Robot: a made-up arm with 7 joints.
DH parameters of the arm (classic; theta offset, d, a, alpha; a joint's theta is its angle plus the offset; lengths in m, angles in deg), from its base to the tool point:
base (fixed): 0 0 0 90
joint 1: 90 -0.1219 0 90
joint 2: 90 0 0 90
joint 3: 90 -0.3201 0 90
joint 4: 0 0 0 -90
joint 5: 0 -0.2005 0 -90
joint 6: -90 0 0 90
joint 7: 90 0 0 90
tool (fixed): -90 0 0 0
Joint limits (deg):
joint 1: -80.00..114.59
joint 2: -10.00..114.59
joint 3: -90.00..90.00
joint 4: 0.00..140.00
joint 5: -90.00..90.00
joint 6: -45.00..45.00
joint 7: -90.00..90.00
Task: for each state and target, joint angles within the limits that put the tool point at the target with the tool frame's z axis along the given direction. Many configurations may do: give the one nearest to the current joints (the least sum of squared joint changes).
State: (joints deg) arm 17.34 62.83 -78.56 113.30 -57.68 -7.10 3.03
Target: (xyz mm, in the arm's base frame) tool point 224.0 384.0 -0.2 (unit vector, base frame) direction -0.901 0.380 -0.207
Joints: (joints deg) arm 52.19 82.51 -45.87 100.68 -56.66 -0.13 -8.12
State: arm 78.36 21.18 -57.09 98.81 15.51 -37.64 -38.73
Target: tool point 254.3 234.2 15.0 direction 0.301 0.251 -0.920
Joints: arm 62.99 54.86 -41.77 120.51 8.21 -45.00 -44.49
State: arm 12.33 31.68 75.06 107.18 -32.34 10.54 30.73
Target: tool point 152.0 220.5 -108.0 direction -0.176 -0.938 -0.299
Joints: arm 39.33 -6.89 67.65 139.89 -43.51 30.00 22.00
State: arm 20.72 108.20 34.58 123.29 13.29 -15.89 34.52
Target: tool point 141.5 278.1 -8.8 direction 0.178 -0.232 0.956
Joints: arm -27.89 110.20 0.40 139.89 -11.96 -10.93 74.57
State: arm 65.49 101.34 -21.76 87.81 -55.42 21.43 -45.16
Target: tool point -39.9 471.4 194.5 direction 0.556 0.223 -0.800
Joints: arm 89.37 103.53 -11.91 81.53 -45.04 32.62 -41.23
